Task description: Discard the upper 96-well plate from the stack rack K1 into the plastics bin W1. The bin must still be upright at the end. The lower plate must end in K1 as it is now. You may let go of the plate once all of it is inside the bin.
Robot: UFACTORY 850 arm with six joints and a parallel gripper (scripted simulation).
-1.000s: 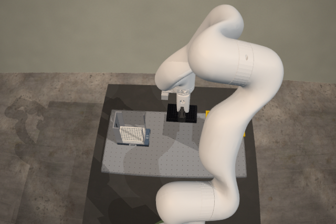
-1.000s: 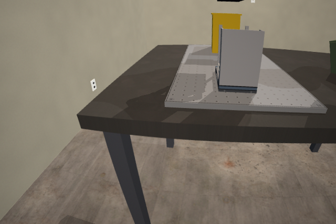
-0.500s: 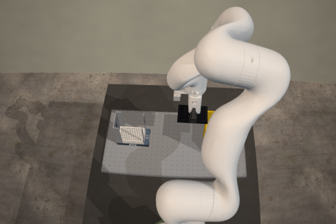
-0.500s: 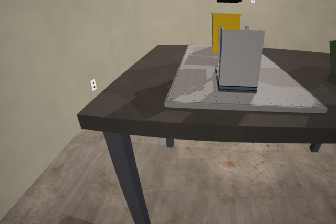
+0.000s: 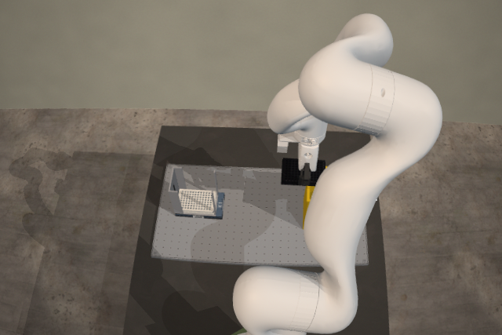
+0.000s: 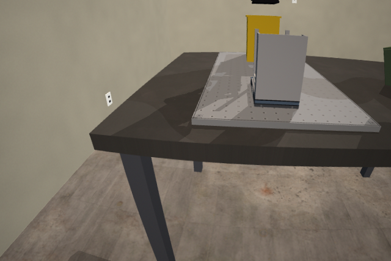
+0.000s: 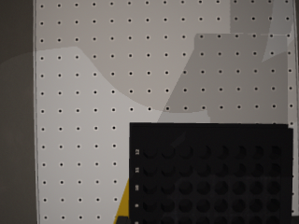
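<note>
The yellow plastics bin W1 is 10 cm to the right of my hand and 15 cm below it. Round my hand: grey rack wall (1 cm behind, 40 cm to the left, 16 cm below); white 96-well plate (1 cm behind, 33 cm to the left, 22 cm below); black 96-well plate (1 cm below).
</note>
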